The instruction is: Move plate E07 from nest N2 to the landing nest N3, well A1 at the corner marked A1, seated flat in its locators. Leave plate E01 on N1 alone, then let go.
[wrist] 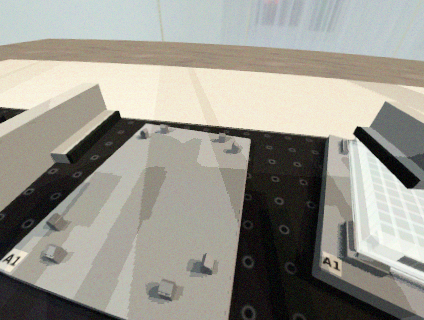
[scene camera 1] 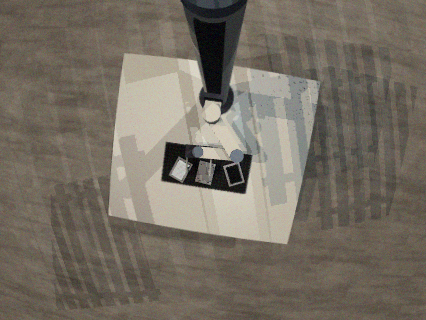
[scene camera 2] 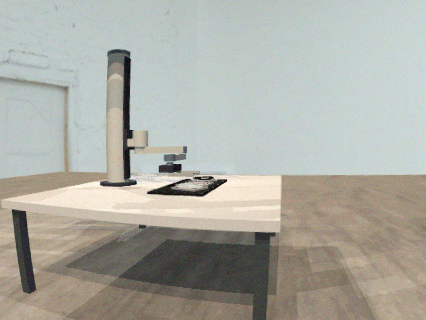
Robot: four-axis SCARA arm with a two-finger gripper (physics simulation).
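My gripper (scene camera 1: 200,163) (wrist: 237,107) is open and empty above the board. In the wrist view its left finger is beyond the middle nest's left edge, and its right finger hangs over the right nest's plate. The middle nest (scene camera 1: 205,172) (wrist: 200,195) is a bare grey slab with small locators and an A1 label (wrist: 13,260) at its near left corner. A pale, gridded plate (scene camera 1: 180,169) (wrist: 392,212) lies on the right nest (wrist: 336,200) of the wrist view, whose A1 label (wrist: 331,263) is at the near left. I cannot read plate or nest names.
In scene camera 1 a third nest (scene camera 1: 241,172), with a light rim and dark middle, lies at the board's right end; I cannot tell if it holds a plate. The black perforated board (scene camera 1: 172,147) (scene camera 2: 162,191) (wrist: 270,165) lies on the table (scene camera 1: 140,200) (scene camera 2: 240,210). The arm's column (scene camera 2: 116,120) stands behind.
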